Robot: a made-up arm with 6 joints.
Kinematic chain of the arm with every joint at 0, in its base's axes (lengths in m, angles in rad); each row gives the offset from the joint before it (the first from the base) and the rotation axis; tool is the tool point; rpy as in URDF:
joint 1: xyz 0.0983 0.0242 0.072 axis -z
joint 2: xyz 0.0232 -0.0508 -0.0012 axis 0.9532 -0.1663 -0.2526
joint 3: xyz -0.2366 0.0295 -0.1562 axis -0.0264 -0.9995 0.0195
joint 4: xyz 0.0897 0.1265 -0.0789 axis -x
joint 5: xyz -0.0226 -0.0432 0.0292 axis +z
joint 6: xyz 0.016 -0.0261 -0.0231 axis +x
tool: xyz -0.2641 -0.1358 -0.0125 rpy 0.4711 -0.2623 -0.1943
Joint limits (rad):
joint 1: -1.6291..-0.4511
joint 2: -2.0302..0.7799
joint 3: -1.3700..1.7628
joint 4: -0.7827..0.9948
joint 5: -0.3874..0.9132
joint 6: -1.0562..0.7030
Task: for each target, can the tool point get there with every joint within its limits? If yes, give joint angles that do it. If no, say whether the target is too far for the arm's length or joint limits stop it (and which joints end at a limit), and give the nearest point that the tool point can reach.
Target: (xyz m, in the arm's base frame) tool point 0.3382 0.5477 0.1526
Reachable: no: joint limits stop it (at a limit: joint 1, joint 2, joint 4, joint 5) | nearest point 0.3486 0.2199 0.1437 | short by 0.328 m
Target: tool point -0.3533 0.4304 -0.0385
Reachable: no: joint limits stop it (at a limit: joint 1, joint 2, joint 4, joint 5, joint 6) | nearest point -0.2704 0.3003 -0.0410 | short by 0.154 m
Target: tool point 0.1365 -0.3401 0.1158
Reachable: yes | joints -0.8614 -0.7114 -0.6963 0.0159 0.5120 -0.5493
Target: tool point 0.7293 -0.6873 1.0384
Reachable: no: too far | nearest point 0.4497 -0.3720 0.4677 | short by 0.709 m
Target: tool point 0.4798 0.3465 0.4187
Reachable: no: joint limits stop it (at a limit: joint 1, joint 2, joint 5) | nearest point 0.4555 0.1634 0.2988 | short by 0.220 m
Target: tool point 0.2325 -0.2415 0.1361
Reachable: yes | joints -1.3714 -0.6637 -1.1154 0.0626 0.3307 -0.6722
